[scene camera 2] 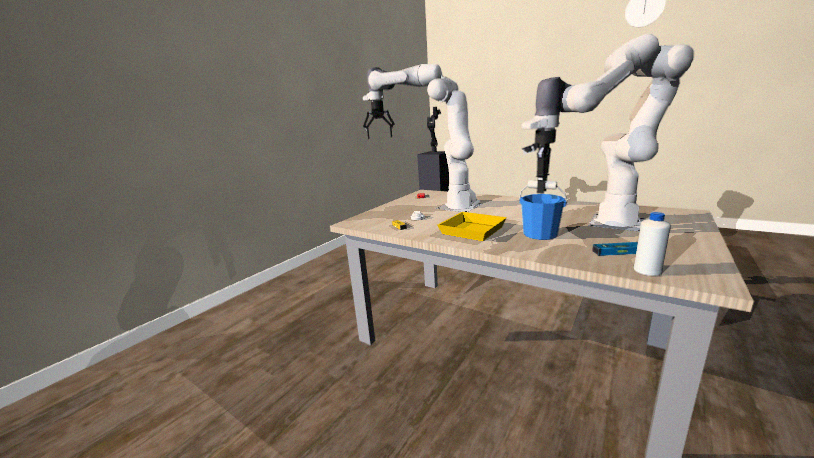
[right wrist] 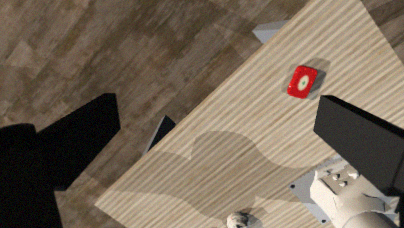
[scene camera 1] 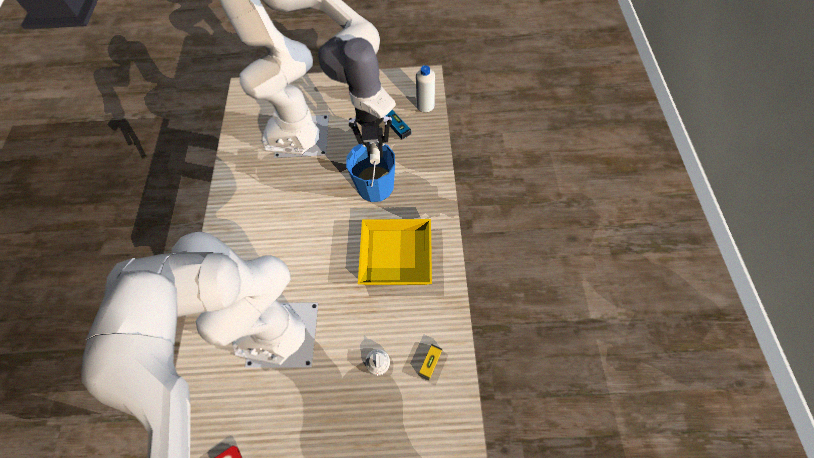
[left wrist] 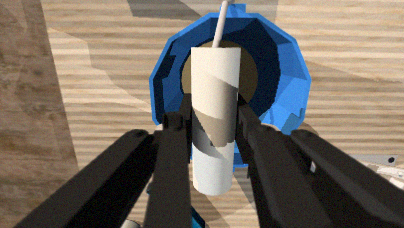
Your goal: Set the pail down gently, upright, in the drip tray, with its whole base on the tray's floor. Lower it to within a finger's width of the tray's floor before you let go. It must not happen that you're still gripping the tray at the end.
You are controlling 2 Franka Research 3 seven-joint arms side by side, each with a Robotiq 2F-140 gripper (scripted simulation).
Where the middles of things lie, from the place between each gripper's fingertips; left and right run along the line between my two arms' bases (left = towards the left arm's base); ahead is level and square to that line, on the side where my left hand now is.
Labels:
My left hand is 90 mm above the blue pail [scene camera 1: 358,164] and 10 mm past it. The rest, counted from my left hand: white bottle [scene camera 2: 654,232]: 380 mm to the left, 190 mm ahead, 130 mm below; yellow drip tray [scene camera 1: 392,251]: 290 mm to the right, 210 mm below, 50 mm ahead.
The yellow drip tray is 80 cm to the left of my right hand, 40 cm below it and 36 cm ahead of it. Also, from my right hand: blue pail: 109 cm to the left, 29 cm ahead, 28 cm below.

